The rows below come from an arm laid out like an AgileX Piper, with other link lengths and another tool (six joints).
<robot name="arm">
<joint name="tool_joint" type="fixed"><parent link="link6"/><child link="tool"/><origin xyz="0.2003 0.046 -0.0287" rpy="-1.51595 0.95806 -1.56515"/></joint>
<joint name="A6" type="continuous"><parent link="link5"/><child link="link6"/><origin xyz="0.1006 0 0.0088"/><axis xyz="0.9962 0 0.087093"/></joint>
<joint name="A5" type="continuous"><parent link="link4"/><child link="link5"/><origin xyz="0 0 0"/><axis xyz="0 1 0"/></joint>
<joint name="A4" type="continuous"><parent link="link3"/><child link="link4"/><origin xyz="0.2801 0 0.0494"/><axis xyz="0.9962 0 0.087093"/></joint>
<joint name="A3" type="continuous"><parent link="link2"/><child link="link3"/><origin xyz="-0.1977 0 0.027"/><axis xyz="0 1 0"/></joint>
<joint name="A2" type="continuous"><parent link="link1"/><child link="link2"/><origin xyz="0 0 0"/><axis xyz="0 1 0"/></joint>
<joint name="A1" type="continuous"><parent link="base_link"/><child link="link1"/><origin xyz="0 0 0.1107"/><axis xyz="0 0 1"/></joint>
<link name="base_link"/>
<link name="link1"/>
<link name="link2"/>
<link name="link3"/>
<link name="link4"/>
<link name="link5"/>
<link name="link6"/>
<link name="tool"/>
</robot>
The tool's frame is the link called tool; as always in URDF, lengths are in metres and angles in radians. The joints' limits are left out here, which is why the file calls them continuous.
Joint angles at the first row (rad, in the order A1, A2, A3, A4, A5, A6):
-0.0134 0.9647 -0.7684 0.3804 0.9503 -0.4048
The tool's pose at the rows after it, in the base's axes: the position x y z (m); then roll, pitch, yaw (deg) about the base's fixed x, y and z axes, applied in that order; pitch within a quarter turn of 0, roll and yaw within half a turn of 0:
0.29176 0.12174 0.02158 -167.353 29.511 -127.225
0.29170 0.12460 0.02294 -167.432 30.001 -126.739
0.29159 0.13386 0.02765 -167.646 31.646 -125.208
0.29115 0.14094 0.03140 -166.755 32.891 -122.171
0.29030 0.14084 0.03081 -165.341 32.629 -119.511
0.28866 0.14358 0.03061 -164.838 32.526 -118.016
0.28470 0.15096 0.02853 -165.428 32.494 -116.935
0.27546 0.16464 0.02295 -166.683 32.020 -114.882
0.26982 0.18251 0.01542 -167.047 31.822 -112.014
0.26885 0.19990 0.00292 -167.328 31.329 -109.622
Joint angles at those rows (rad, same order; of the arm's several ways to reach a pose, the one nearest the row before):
-0.0134 0.9647 -0.7684 0.3823 0.9503 -0.4113
-0.0134 0.9648 -0.7684 0.3965 0.9503 -0.4245
-0.0133 0.9647 -0.7684 0.4430 0.9503 -0.4665
-0.0134 0.9648 -0.7684 0.4856 0.9503 -0.5293
-0.0115 0.9647 -0.7684 0.4918 0.9503 -0.5703
-0.0013 0.9647 -0.7684 0.4940 0.9503 -0.5849
0.0205 0.9743 -0.7684 0.4998 0.9503 -0.5892
0.0683 0.9945 -0.7684 0.5013 0.9503 -0.5891
0.1366 1.0288 -0.7685 0.5036 0.9187 -0.5897
0.2068 1.0943 -0.7780 0.5036 0.8639 -0.5897

